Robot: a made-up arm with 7 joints. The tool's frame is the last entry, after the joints. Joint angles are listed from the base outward. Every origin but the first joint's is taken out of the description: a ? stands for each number. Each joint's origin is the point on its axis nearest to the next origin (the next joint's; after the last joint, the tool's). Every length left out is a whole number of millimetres.
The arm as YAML. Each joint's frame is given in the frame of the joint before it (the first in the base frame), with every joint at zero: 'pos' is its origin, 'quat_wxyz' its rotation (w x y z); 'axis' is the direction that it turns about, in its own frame. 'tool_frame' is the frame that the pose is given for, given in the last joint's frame.
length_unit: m
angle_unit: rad
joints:
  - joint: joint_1
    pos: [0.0, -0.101, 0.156]
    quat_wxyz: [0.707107, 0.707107, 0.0, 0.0]
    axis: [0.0, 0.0, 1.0]
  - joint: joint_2
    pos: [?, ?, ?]
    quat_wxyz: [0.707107, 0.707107, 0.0, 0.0]
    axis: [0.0, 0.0, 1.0]
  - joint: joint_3
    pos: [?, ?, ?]
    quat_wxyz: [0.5, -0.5, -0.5, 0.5]
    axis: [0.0, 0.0, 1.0]
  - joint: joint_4
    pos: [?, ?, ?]
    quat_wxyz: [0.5, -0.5, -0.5, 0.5]
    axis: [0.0, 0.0, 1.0]
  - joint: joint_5
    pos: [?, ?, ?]
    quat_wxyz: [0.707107, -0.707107, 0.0, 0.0]
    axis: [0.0, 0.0, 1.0]
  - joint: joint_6
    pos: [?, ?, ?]
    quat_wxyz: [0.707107, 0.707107, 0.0, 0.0]
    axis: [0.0, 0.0, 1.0]
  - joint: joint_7
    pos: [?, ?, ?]
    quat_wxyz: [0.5, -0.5, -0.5, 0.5]
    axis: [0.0, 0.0, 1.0]
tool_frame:
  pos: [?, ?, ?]
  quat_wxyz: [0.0, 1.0, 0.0, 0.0]
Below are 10 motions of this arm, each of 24 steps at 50 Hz.
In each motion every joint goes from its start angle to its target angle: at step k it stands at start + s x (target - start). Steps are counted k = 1, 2, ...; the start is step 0. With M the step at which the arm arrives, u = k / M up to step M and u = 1 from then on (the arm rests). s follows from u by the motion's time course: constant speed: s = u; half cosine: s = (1 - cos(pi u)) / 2; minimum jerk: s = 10 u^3 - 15 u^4 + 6 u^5.
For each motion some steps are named. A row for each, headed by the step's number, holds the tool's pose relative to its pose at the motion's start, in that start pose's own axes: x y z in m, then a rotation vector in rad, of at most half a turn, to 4 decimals.
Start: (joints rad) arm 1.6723 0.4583 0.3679 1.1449 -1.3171 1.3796 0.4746
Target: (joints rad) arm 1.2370 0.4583 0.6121 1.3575 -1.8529 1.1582 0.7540
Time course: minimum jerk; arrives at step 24
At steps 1, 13, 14, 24:
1: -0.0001 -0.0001 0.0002 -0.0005 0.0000 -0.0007
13: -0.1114 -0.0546 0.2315 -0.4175 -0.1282 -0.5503
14: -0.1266 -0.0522 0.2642 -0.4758 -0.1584 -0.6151
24: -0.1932 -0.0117 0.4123 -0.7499 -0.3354 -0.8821

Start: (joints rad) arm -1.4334 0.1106 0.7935 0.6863 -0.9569 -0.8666 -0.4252
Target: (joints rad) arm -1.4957 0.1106 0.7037 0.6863 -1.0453 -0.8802 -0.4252
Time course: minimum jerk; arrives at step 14
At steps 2, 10, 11, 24:
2: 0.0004 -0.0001 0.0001 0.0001 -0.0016 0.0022
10: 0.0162 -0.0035 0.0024 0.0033 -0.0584 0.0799
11: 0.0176 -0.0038 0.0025 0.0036 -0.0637 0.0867
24: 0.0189 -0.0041 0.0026 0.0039 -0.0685 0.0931

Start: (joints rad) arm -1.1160 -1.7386 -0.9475 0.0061 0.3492 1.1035 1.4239
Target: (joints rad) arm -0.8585 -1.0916 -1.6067 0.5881 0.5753 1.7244 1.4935
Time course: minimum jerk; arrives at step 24
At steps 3, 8, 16, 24:
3: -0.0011 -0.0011 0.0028 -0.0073 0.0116 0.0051
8: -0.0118 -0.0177 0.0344 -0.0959 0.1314 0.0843
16: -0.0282 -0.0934 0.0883 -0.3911 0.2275 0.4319
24: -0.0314 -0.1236 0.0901 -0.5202 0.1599 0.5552

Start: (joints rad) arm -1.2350 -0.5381 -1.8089 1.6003 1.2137 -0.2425 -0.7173
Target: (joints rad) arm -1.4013 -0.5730 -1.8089 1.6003 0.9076 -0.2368 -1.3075
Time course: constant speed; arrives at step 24
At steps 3, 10, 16, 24:
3: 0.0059 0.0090 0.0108 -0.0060 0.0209 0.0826
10: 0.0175 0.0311 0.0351 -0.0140 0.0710 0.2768
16: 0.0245 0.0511 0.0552 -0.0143 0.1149 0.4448
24: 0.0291 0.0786 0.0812 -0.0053 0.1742 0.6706

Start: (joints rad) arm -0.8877 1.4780 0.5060 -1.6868 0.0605 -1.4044 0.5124
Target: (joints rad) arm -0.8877 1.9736 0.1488 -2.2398 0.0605 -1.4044 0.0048
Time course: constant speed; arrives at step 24
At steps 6, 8, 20, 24:
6: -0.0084 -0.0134 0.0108 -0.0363 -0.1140 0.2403
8: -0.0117 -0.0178 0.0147 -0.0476 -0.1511 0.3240
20: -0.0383 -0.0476 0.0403 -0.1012 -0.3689 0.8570
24: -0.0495 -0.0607 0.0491 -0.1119 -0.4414 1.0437

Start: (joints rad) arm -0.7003 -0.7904 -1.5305 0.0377 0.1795 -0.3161 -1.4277
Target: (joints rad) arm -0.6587 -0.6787 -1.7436 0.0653 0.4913 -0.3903 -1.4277
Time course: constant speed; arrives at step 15
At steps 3, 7, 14, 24:
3: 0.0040 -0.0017 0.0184 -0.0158 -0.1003 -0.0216
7: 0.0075 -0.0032 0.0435 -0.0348 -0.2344 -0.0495
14: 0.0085 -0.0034 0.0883 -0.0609 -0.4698 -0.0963
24: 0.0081 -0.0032 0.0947 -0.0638 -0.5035 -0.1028

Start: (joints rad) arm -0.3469 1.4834 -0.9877 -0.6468 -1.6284 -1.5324 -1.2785
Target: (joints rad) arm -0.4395 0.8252 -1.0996 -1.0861 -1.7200 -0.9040 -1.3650
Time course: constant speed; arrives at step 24
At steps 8, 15, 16, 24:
8: 0.0064 0.0053 0.0312 0.1337 -0.0065 -0.0141
15: 0.0063 0.0153 0.0568 0.2696 -0.0242 -0.0191
16: 0.0059 0.0171 0.0603 0.2904 -0.0277 -0.0190
24: 0.0000 0.0359 0.0871 0.4676 -0.0626 -0.0075

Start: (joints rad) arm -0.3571 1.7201 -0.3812 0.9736 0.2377 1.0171 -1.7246
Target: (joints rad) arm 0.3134 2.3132 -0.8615 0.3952 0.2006 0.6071 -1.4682
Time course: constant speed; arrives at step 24
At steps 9, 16, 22, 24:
9: -0.0437 0.2121 0.0365 -0.3637 -0.0339 0.3926
16: -0.1332 0.3590 0.0791 -0.6367 -0.2251 0.6638
22: -0.2470 0.4576 0.1209 -0.8340 -0.4998 0.8507
24: -0.2914 0.4827 0.1350 -0.8883 -0.6123 0.9004

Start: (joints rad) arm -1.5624 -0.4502 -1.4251 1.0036 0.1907 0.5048 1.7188
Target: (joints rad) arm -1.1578 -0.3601 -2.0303 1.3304 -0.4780 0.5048 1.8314
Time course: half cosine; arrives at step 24
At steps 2, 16, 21, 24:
2: 0.0005 -0.0018 -0.0009 -0.0026 -0.0156 -0.0004
16: 0.0153 -0.0520 -0.0235 -0.0304 -0.7616 0.0079
21: 0.0132 -0.0564 -0.0257 -0.0060 -0.9967 0.0256
24: 0.0124 -0.0568 -0.0260 0.0001 -1.0395 0.0299

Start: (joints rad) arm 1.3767 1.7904 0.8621 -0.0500 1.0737 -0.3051 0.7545
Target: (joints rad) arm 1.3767 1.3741 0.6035 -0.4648 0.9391 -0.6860 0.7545
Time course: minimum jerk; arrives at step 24
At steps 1, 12, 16, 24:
1: -0.0001 0.0000 0.0000 0.0004 -0.0001 0.0005
12: -0.0475 0.0061 0.0257 0.3402 -0.0381 0.3086
16: -0.0749 0.0051 0.0426 0.5668 -0.0389 0.4500
24: -0.0943 0.0021 0.0557 0.7413 -0.0291 0.5320

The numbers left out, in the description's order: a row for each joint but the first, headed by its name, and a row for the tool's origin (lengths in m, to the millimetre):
joint_2: 0.139 0.196 0.0
joint_3: 0.215 -0.078 0.0
joint_4: -0.212 0.016 0.0
joint_5: 0.118 -0.105 0.0
joint_6: -0.073 0.015 0.0
joint_7: -0.021 0.042 0.0
tool: 0.065 0.088 0.0

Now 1 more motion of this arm.
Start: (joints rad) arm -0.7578 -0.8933 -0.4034 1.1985 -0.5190 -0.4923 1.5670
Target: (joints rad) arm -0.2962 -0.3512 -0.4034 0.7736 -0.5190 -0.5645 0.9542
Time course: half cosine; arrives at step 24
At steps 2, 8, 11, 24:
2: -0.0006 -0.0015 0.0002 0.0106 -0.0036 -0.0043
8: -0.0107 -0.0240 0.0036 0.1556 -0.0720 -0.0605
11: -0.0217 -0.0442 0.0065 0.2677 -0.1499 -0.1023
24: -0.0756 -0.1163 0.0124 0.5589 -0.4996 -0.2276

